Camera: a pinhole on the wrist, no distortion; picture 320 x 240 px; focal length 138.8 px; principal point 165.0 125.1 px. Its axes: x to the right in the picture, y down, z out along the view. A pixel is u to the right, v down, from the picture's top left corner.
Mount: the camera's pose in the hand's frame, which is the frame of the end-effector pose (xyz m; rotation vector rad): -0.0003 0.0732 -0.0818 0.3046 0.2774 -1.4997
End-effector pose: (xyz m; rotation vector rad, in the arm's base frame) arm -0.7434 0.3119 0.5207 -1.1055 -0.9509 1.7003
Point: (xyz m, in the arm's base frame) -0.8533 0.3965 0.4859
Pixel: 152.5 222.2
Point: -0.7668 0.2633 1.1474
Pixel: 287.7 62.4
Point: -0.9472 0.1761 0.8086
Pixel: 188.1 74.9
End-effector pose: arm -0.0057 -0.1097 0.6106 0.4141 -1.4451 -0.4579
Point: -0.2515 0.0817 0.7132
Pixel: 36.2 116.1
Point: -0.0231 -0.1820 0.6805
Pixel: 225.9 224.2
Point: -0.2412 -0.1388 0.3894
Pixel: 200.6 52.4
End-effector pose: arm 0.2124 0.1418 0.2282 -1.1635 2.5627 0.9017
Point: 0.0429 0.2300 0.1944
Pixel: 24.0 210.8
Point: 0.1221 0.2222 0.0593
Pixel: 136.3 168.6
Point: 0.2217 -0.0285 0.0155
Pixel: 283.8 229.7
